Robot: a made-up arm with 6 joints.
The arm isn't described. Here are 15 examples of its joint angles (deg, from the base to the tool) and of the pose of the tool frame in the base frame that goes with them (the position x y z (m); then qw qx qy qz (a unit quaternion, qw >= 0)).
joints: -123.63 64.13 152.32 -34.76 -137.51 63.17
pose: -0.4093 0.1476 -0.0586 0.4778 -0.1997 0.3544 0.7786
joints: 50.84 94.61 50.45 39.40 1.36 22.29
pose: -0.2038 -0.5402 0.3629 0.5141 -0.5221 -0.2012 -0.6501
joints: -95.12 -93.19 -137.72 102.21 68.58 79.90
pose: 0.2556 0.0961 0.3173 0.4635 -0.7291 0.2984 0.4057
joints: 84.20 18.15 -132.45 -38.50 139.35 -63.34
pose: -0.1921 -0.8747 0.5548 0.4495 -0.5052 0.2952 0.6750
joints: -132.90 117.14 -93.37 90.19 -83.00 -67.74
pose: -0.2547 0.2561 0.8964 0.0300 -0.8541 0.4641 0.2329
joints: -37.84 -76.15 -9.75 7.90 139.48 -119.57
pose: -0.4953 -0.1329 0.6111 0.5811 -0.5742 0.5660 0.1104
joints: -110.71 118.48 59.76 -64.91 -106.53 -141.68
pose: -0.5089 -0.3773 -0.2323 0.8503 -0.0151 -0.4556 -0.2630
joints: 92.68 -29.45 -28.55 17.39 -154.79 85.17
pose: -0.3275 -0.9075 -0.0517 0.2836 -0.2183 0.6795 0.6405
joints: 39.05 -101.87 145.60 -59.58 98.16 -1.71
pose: 0.1846 -0.2199 0.0835 0.6230 -0.5820 -0.5138 0.0954
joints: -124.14 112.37 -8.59 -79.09 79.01 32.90
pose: 0.1255 -0.4773 0.3965 0.1603 -0.8367 0.4696 0.2319
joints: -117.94 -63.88 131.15 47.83 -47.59 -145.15
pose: -0.5431 -0.1701 -0.1177 0.8898 0.4255 0.0700 0.1494
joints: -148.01 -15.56 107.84 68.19 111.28 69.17
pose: -0.2545 -0.0998 -0.0836 0.5180 -0.0688 0.5071 0.6854
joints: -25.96 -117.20 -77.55 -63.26 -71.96 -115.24
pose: -0.5301 0.3650 0.5666 0.0277 0.8820 0.0046 -0.4705
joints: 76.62 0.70 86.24 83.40 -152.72 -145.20
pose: -0.2042 -0.2915 0.9157 0.2519 0.3533 0.7521 -0.4961
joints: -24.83 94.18 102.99 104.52 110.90 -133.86
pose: 0.1880 0.0852 0.3505 0.1614 -0.5425 0.4832 0.6679
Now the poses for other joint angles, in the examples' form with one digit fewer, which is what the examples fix.
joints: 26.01 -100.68 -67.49 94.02 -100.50 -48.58
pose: -0.273 -0.464 -0.348 0.402 -0.488 -0.237 -0.738
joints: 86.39 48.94 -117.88 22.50 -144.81 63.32
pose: -0.506 -0.427 0.036 0.160 0.114 0.267 0.943
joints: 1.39 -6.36 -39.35 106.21 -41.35 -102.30
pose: 0.266 -0.394 -0.358 0.494 0.205 -0.839 -0.101
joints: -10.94 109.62 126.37 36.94 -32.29 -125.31
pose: -0.099 -0.020 0.574 0.097 0.323 0.642 -0.689
